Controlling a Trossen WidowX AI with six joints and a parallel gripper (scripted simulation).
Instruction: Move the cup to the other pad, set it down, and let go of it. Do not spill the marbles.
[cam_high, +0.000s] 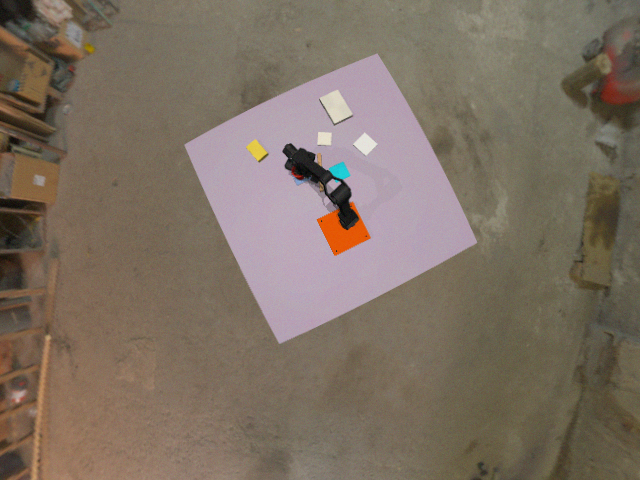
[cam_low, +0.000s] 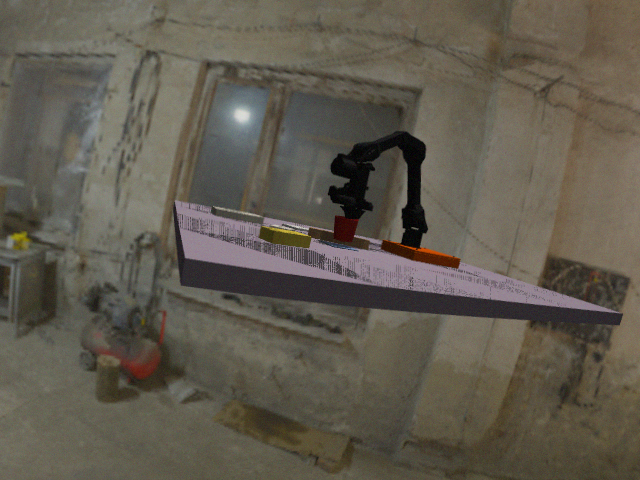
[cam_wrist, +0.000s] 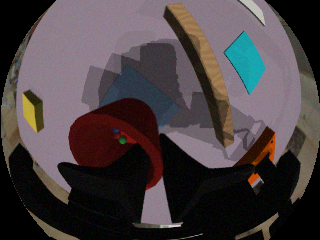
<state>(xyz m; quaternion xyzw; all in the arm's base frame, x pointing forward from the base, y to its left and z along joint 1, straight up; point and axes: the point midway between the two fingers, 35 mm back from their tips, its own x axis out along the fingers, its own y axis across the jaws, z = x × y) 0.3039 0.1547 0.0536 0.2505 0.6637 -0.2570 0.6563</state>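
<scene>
My gripper tip is 20 mm past the cyan pad, 190 mm to the left of it and 60 mm above it. The rest, counted from my gripper tip: wooden bar 90 mm to the right, 50 mm below; cup 20 mm ahead, 20 mm to the left; blue pad 20 mm ahead, 20 mm to the left, 60 mm below.
</scene>
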